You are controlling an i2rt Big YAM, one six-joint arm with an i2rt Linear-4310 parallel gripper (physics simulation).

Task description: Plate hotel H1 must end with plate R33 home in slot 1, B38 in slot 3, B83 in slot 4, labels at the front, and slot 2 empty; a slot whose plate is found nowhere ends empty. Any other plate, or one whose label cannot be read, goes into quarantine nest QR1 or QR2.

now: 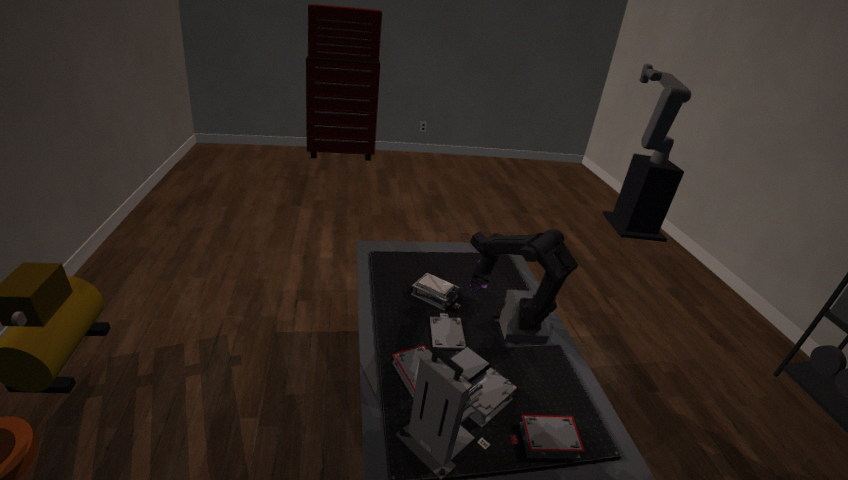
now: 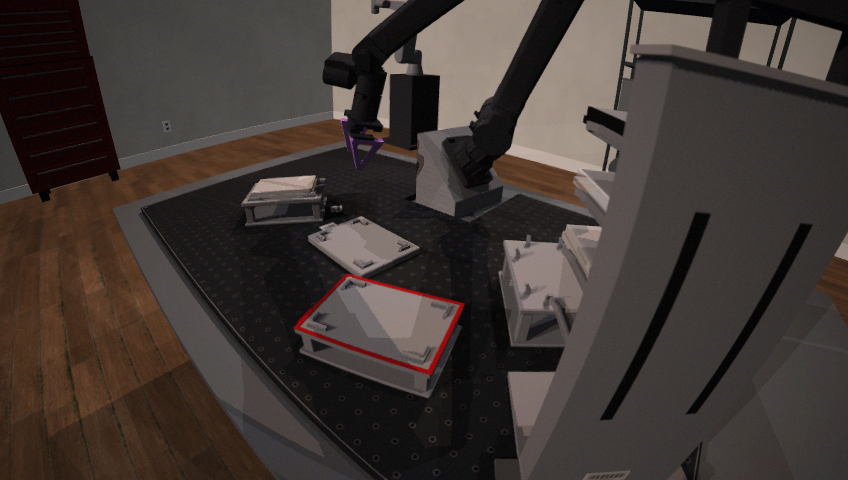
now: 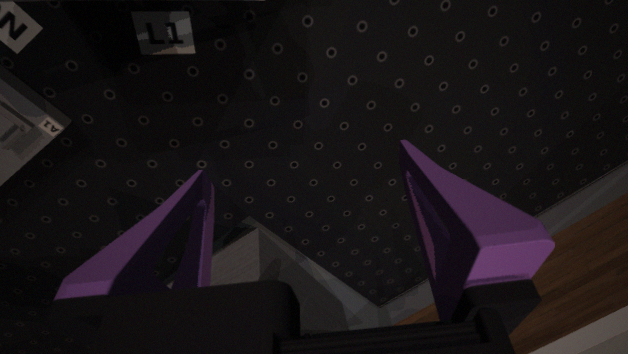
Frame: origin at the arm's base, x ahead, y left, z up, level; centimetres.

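Seen in the pictures: gripper, fingertip midpoint: (image 1: 476,285) (image 2: 354,159) (image 3: 301,164); arm's base, link origin: (image 1: 529,314) (image 2: 465,162).
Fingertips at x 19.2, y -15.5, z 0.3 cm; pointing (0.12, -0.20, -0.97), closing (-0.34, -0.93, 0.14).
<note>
Pixels of each thing's top centre, then the offset from my fingertips to it.
- pale plate, top centre: (image 2: 284,183) (image 1: 436,283) dz -2.1, dx +16.4, dy -1.7 cm
- L1 tag, top centre: (image 3: 164,33) dz -8.5, dx +7.4, dy +3.9 cm
- low bare nest, top centre: (image 2: 361,238) (image 1: 447,330) dz -6.7, dx +12.1, dy +21.1 cm
- raised nest, top centre: (image 2: 557,261) (image 1: 488,385) dz -0.9, dx +1.5, dy +51.0 cm
My gripper (image 1: 479,284) (image 2: 358,159) (image 3: 301,164) has purple fingers, wide open and empty, above the mat between the L1 stand and the arm's base. A pale plate (image 1: 439,281) (image 2: 286,186) lies on the L1 stand (image 2: 254,212); its own label is not readable. The L1 tag (image 3: 165,33) lies on the mat. The plate hotel (image 1: 437,404) (image 2: 702,178) stands upright at the near end; pale edges stick out behind its panel, and its slots are mostly hidden. Red-rimmed nests (image 1: 552,433) (image 2: 380,321) show no plate on top; their labels are not readable.
A low bare nest (image 1: 446,331) (image 2: 364,245) (image 3: 15,142) with corner brackets lies beside the L1 stand. A raised nest (image 1: 490,395) (image 2: 535,273) stands close to the hotel. The arm's base block (image 1: 516,315) (image 2: 452,178) stands at the mat's side.
</note>
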